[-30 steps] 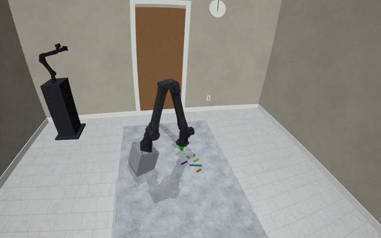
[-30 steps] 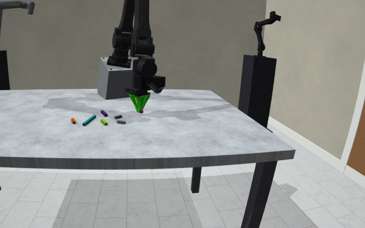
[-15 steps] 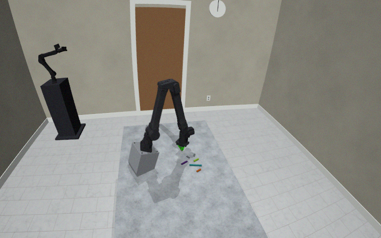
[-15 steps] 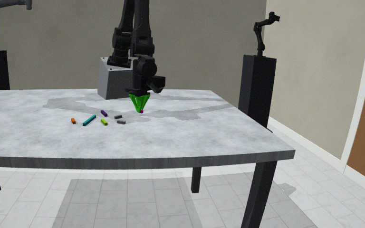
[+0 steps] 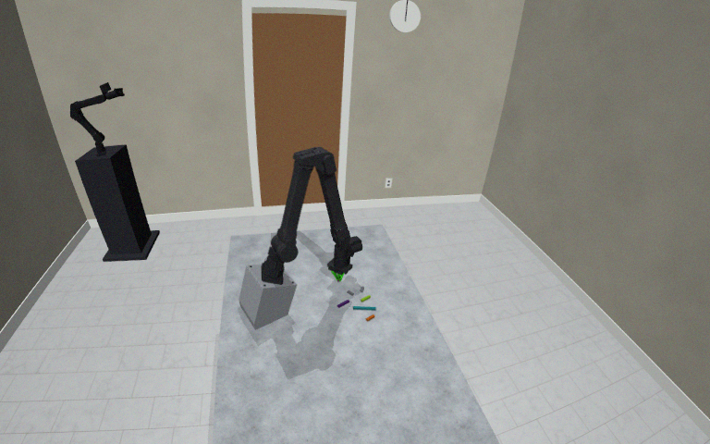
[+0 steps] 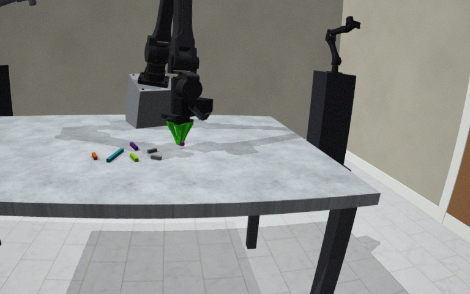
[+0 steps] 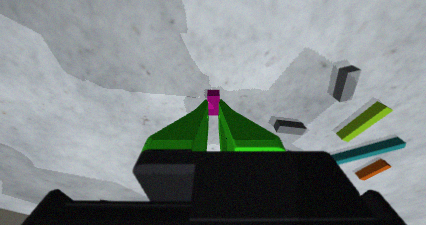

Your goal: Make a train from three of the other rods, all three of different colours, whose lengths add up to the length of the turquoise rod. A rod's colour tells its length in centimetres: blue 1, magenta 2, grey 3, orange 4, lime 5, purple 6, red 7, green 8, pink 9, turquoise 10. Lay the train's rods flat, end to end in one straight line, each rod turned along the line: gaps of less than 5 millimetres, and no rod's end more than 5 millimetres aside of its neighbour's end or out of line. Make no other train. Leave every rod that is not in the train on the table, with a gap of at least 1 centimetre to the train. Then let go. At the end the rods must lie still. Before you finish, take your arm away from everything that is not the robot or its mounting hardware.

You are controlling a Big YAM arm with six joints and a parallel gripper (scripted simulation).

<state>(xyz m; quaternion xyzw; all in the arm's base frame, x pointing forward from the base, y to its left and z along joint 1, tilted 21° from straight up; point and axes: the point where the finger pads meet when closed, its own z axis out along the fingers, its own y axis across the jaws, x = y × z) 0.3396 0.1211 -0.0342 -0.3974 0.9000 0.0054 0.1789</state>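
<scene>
The magenta rod lies right at my hand. From my hand the other things lie so: purple rod (14 cm to the right, 2 cm below); then turquoise rod (8 cm ahead, 18 cm to the right, 2 cm below); then lime rod (10 cm ahead, 13 cm to the right, 2 cm below).
</scene>
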